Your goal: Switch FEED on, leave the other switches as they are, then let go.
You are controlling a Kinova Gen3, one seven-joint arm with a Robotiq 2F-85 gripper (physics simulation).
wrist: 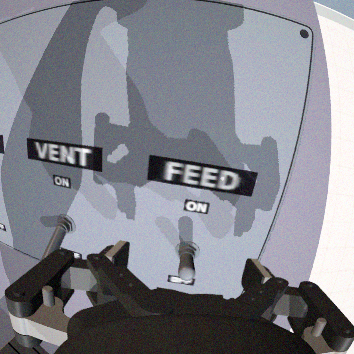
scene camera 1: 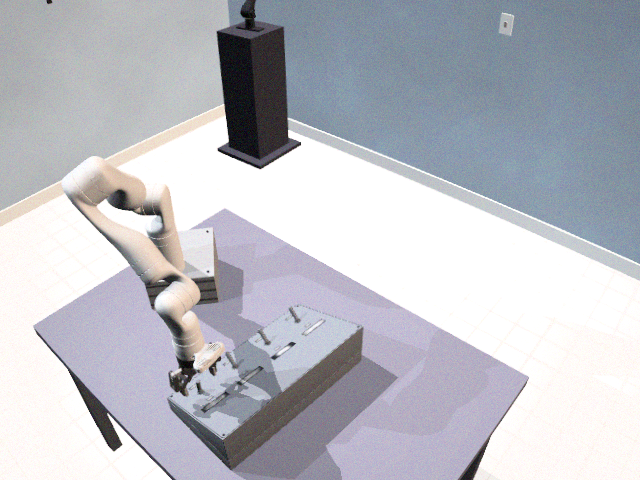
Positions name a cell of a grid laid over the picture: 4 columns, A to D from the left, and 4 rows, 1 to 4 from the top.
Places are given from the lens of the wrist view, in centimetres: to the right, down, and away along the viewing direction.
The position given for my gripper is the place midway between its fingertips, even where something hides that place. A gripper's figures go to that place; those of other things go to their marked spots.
my gripper (wrist: C3): 1, 6, 15
switch panel (wrist: C2): 0, -3, 16
